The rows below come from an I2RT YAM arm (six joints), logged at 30 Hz.
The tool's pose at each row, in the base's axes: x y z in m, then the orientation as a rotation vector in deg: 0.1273 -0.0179 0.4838 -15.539 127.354 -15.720; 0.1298 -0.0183 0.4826 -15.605 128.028 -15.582; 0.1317 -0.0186 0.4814 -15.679 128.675 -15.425; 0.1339 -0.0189 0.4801 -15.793 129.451 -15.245; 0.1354 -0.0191 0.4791 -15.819 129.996 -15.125; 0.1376 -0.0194 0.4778 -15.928 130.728 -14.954; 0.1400 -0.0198 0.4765 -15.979 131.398 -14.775; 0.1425 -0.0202 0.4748 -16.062 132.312 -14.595; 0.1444 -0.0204 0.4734 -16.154 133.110 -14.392
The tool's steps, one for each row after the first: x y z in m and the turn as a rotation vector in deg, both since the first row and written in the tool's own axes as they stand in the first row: -0.0005 -0.0003 0.0027 -0.232 0.638 0.006; -0.0007 -0.0004 0.0050 -0.475 1.246 0.013; -0.0010 -0.0005 0.0075 -0.768 1.977 0.000; -0.0011 -0.0006 0.0094 -0.950 2.492 0.026; -0.0014 -0.0007 0.0119 -1.226 3.182 0.012; -0.0018 -0.0010 0.0146 -1.477 3.811 0.041; -0.0019 -0.0011 0.0177 -1.778 4.680 0.048; -0.0020 -0.0011 0.0200 -2.078 5.431 0.056
